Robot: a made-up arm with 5 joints. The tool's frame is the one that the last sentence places.
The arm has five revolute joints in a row. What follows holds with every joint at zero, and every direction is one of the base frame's. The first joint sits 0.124 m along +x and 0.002 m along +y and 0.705 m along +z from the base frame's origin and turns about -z. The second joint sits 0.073 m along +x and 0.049 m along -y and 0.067 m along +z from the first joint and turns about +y. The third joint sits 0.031 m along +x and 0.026 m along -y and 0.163 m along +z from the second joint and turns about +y. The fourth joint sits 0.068 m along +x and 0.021 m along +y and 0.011 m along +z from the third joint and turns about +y. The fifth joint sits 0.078 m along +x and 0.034 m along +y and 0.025 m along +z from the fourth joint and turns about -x. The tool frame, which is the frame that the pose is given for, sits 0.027 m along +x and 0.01 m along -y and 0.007 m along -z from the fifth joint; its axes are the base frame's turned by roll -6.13, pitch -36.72 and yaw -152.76 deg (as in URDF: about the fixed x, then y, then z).
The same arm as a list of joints. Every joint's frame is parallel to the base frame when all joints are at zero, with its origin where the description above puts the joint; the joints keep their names.
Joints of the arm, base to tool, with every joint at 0 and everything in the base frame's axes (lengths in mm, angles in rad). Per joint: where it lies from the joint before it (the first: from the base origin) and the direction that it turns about. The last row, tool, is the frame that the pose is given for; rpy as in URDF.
joint 1: xyz 124 2 705 axis 0 0 -1
joint 2: xyz 73 -49 67 axis 0 1 0
joint 3: xyz 31 -26 163 axis 0 1 0
joint 4: xyz 68 21 11 axis 0 1 0
joint 5: xyz 78 34 25 axis -1 0 0
tool: xyz 27 -10 -7 rpy -0.107 -0.6409 -2.6662

